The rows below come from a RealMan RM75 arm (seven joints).
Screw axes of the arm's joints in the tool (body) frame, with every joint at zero. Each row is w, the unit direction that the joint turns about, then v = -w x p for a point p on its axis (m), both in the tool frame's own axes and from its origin. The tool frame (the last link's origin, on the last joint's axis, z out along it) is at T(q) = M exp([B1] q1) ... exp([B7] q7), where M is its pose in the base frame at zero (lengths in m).
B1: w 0 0 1 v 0 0 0
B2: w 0 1 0 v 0.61 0 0
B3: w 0 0 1 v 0 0 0
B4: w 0 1 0 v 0.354 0 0
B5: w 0 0 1 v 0 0 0
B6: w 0 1 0 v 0.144 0 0
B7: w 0 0 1 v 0 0 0
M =
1 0 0 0
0 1 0 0
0 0 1 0.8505
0 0 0 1
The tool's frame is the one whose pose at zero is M.
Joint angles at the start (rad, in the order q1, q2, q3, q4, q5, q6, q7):
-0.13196, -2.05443, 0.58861, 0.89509, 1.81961, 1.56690, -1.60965
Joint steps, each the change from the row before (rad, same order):
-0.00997, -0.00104, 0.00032, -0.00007, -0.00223, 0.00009, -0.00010
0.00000, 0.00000, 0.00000, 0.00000, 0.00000, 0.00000, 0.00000
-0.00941, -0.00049, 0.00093, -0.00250, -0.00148, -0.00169, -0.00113
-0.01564, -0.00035, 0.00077, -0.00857, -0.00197, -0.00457, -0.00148
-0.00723, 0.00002, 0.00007, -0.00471, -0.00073, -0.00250, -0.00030
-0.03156, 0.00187, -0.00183, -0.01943, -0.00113, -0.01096, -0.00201
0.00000, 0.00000, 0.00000, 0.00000, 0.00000, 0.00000, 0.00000
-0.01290, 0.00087, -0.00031, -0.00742, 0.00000, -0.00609, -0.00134
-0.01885, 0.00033, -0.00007, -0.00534, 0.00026, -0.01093, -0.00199
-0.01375, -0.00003, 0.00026, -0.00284, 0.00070, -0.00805, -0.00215
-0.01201, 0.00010, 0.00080, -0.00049, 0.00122, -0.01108, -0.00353
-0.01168, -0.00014, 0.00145, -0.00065, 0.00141, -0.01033, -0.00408
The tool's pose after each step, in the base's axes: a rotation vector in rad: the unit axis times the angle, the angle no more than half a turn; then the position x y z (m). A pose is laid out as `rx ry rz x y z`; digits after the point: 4 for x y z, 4 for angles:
-2.2113 -1.0425 -0.7486 -0.3548 0.2478 0.0831
-2.2113 -1.0425 -0.7486 -0.3548 0.2478 0.0831
-2.2156 -1.0366 -0.7554 -0.3526 0.2512 0.0825
-2.2203 -1.0317 -0.7671 -0.3495 0.2565 0.0811
-2.2219 -1.0298 -0.7722 -0.3482 0.2590 0.0804
-2.2281 -1.0215 -0.7903 -0.3429 0.2693 0.0784
-2.2281 -1.0215 -0.7903 -0.3429 0.2693 0.0784
-2.2299 -1.0186 -0.7958 -0.3409 0.2737 0.0776
-2.2320 -1.0091 -0.8003 -0.3373 0.2806 0.0771
-2.2339 -1.0022 -0.8029 -0.3346 0.2856 0.0768
-2.2326 -0.9967 -0.8013 -0.3324 0.2905 0.0769
-2.2323 -0.9924 -0.8004 -0.3301 0.2951 0.0768

